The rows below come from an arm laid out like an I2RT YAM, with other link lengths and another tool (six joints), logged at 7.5 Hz.
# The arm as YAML. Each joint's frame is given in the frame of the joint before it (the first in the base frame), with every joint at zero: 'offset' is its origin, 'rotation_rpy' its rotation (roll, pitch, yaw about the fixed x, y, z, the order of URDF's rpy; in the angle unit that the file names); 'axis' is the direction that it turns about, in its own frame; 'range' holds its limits. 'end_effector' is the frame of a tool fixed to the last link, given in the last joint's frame.
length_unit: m
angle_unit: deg
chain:
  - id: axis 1
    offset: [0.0, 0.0, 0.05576]
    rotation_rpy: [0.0, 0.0, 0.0]
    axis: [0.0, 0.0, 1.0]
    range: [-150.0, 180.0]
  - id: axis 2
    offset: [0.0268, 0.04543, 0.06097]
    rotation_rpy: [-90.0, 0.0, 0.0]
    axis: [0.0, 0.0, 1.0]
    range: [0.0, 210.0]
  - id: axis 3
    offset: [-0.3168, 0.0, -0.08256]
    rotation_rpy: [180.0, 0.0, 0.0]
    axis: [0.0, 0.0, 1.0]
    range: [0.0, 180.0]
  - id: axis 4
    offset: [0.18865, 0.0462, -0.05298]
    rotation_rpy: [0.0, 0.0, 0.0]
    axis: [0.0, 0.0, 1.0]
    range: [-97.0, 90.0]
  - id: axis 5
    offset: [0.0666, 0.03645, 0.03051]
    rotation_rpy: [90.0, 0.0, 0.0]
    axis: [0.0, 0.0, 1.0]
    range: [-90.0, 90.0]
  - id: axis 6
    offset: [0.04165, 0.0, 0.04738]
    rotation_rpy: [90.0, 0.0, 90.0]
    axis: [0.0, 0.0, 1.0]
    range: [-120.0, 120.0]
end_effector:
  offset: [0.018, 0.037, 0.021]
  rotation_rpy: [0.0, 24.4, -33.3]
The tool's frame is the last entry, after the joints.
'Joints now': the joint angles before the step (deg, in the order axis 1, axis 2, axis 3, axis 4, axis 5, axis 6). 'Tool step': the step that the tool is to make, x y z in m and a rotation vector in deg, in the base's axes. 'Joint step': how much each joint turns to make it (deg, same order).
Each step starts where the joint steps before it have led.
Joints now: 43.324 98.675 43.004 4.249 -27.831 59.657
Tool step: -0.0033 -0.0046 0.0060 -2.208 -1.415 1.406
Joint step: 0.345 -1.626 1.438 -4.795 1.389 -2.714
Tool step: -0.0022 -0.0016 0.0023 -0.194 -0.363 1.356
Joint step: 0.181 -0.592 0.343 -1.397 -0.387 -1.316
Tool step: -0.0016 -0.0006 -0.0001 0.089 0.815 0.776
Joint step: 0.013 0.085 -0.001 -0.568 -0.958 -0.278
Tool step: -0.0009 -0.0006 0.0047 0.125 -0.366 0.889
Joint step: 0.092 -0.734 0.908 -1.686 -0.332 -0.841
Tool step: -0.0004 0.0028 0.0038 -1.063 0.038 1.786
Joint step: 0.728 0.279 2.181 -3.360 -0.005 -1.460
